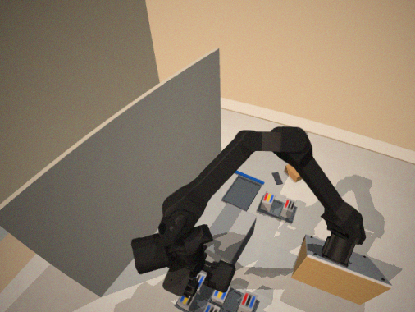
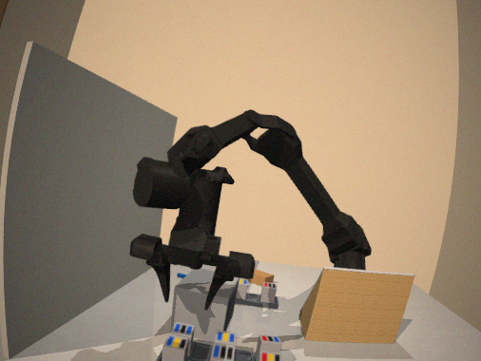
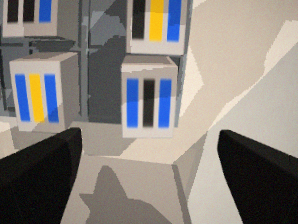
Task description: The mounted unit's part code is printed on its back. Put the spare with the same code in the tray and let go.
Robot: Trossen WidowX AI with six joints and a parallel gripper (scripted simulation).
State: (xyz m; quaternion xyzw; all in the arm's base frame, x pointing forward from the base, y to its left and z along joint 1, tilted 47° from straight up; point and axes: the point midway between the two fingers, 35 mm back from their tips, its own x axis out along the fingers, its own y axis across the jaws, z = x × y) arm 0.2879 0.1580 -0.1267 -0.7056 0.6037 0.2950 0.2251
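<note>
Now: gripper tip 60 mm above the grey spare. Round my gripper tip: dark grey tray: 360 mm to the right, 100 mm below, 60 mm ahead; then tall grey wall panel: 230 mm ahead, 150 mm to the right, 130 mm above; then rack: 350 mm to the right, 90 mm below, 80 mm behind.
</note>
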